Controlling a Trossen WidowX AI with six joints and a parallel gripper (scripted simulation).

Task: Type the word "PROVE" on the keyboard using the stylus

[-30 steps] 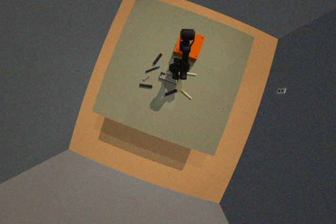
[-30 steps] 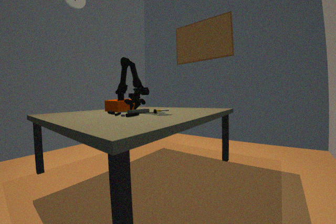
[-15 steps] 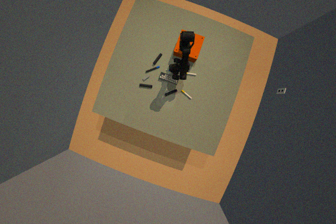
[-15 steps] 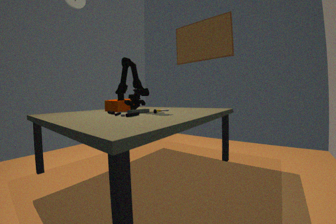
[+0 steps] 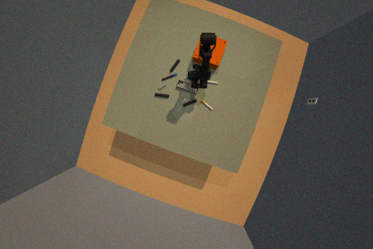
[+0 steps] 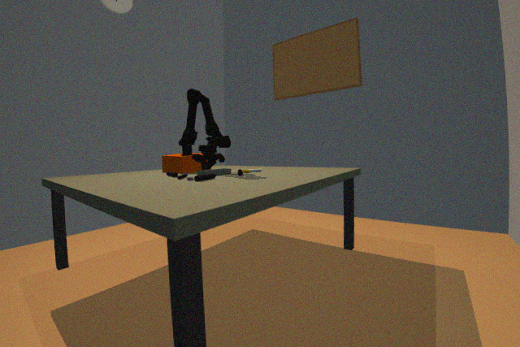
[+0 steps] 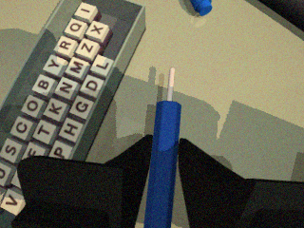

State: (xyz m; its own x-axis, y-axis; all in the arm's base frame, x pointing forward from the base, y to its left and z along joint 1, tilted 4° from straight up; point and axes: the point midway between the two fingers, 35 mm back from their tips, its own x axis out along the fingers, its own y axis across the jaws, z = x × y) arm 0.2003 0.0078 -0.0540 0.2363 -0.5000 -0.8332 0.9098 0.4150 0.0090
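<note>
Right now the blue-capped black pen is 6 cm ahead of my gripper tip, 15 cm to the right of it and 1 cm below it. The rest, counted from my gripper tip: blue stylus: 1 cm ahead, 1 cm to the right; then grey stylus tip: 2 cm ahead, 4 cm to the right; then grey block: 18 cm ahead, 18 cm to the right, 1 cm below.
</note>
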